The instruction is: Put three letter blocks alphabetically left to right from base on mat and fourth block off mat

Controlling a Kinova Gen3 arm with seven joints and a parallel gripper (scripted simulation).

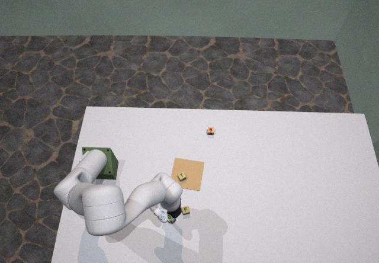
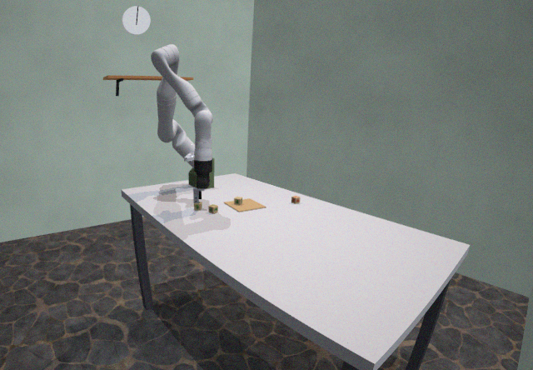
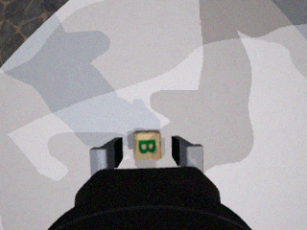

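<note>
My gripper is now 4 cm above the B block. Also, from my hand: tan mat 21 cm to the left, 5 cm below, 4 cm ahead; then 6 block 44 cm to the left, 12 cm ahead, 4 cm below; then F block 6 cm ahead, 4 cm to the left, 4 cm below.
</note>
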